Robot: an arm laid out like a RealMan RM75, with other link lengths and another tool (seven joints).
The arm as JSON. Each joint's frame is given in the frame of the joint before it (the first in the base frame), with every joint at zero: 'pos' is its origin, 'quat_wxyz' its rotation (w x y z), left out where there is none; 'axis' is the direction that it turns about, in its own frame. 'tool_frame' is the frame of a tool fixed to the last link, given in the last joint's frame.
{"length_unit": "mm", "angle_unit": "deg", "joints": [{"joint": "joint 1", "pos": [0.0, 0.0, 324.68], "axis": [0.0, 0.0, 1.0]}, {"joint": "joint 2", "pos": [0.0, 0.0, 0.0], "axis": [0.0, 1.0, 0.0]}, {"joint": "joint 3", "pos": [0.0, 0.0, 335.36], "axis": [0.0, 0.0, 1.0]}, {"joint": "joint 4", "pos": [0.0, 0.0, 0.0], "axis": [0.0, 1.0, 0.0]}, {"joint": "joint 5", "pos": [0.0, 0.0, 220.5], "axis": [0.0, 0.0, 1.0]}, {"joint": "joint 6", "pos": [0.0, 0.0, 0.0], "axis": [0.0, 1.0, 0.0]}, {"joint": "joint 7", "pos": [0.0, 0.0, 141.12], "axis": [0.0, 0.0, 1.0]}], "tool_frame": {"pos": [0.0, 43.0, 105.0], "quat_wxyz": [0.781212, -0.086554, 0.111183, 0.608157]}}
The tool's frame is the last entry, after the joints.
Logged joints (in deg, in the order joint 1, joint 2, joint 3, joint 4, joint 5, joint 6, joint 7), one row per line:
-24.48, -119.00, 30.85, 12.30, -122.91, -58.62, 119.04
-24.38, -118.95, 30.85, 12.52, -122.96, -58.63, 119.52
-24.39, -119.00, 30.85, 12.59, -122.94, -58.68, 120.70
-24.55, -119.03, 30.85, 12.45, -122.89, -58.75, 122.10
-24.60, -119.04, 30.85, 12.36, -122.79, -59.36, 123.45
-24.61, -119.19, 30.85, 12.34, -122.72, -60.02, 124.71
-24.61, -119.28, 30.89, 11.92, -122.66, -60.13, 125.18
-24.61, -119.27, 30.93, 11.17, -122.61, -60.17, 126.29
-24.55, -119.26, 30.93, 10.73, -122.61, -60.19, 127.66
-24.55, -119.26, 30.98, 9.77, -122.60, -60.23, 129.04
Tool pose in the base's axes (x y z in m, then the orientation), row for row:
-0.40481, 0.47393, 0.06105, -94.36, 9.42, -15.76
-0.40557, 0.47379, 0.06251, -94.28, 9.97, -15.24
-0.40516, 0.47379, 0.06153, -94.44, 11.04, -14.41
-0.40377, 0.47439, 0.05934, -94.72, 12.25, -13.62
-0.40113, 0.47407, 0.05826, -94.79, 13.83, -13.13
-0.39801, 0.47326, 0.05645, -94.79, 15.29, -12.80
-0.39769, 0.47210, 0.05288, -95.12, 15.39, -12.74
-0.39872, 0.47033, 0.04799, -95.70, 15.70, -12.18
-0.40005, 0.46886, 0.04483, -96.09, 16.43, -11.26
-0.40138, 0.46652, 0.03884, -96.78, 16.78, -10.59
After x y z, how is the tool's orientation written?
As a rotation vector, in degrees.
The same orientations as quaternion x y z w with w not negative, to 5 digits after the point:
-0.73021, 0.07290, -0.12196, 0.66829
-0.72979, 0.07717, -0.11797, 0.66898
-0.73075, 0.08542, -0.11150, 0.66804
-0.73234, 0.09471, -0.10531, 0.66604
-0.73248, 0.10687, -0.10146, 0.66465
-0.73215, 0.11810, -0.09887, 0.66350
-0.73407, 0.11877, -0.09832, 0.66134
-0.73750, 0.12099, -0.09386, 0.65776
-0.73974, 0.12649, -0.08668, 0.65518
-0.74376, 0.12896, -0.08138, 0.65082

